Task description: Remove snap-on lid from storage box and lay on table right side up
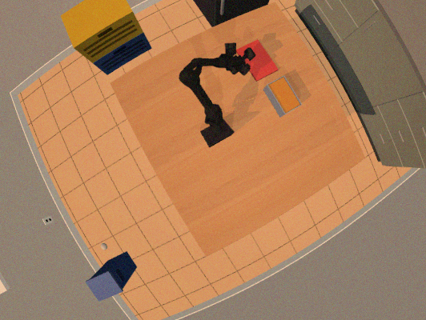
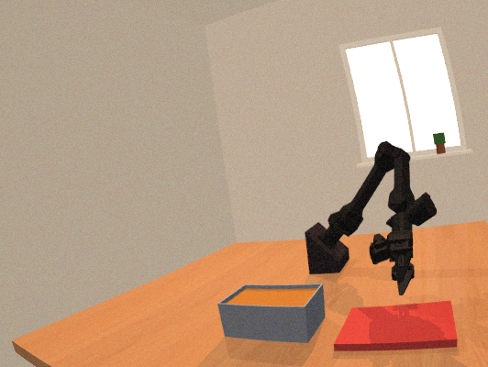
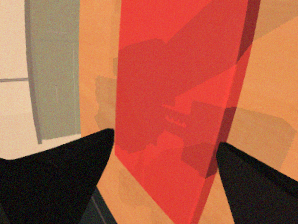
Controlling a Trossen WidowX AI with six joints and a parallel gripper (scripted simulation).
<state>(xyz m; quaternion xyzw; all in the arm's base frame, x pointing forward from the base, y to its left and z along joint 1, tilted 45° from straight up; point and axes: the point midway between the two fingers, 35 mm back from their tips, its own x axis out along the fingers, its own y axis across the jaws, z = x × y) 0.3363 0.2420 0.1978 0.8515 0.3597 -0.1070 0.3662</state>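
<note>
The red lid lies 8 cm ahead of my gripper tip, 5 cm below it and 1 cm to the left of it. From my gripper tip the other things lie so: grey-blue storage box (29 cm to the right, 9 cm ahead, 2 cm below).
</note>
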